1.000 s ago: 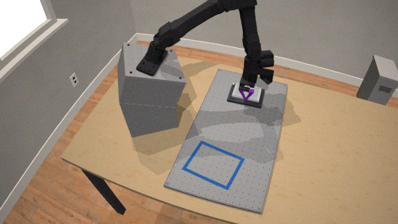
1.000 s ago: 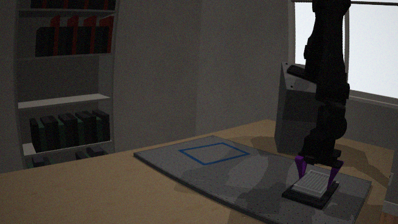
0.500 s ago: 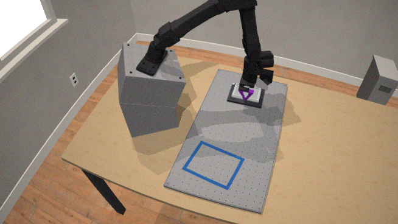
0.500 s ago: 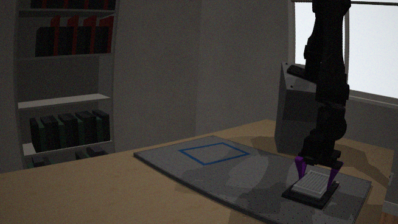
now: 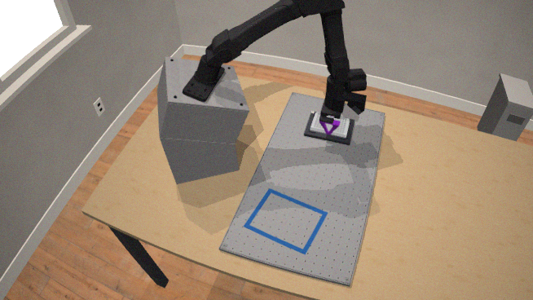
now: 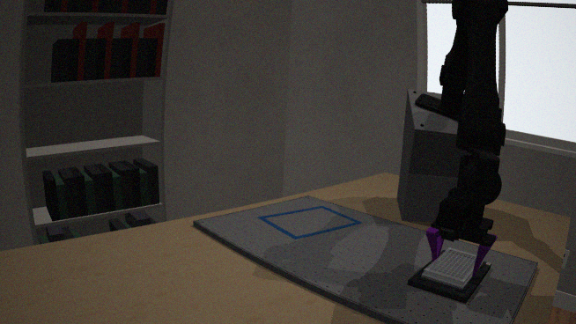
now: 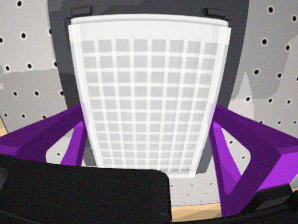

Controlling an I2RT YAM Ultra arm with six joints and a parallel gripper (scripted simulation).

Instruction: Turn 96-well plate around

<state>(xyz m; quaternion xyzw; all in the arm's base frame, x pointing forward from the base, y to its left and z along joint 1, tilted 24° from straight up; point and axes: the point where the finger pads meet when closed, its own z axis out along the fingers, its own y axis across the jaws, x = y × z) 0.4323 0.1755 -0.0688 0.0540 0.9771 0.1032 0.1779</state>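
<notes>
My hand is right at the white 96-well plate. Round my hand: dark plate nest N1: 20 mm below; light mark: 70 mm behind, 60 mm to the left, 10 mm below.
</notes>
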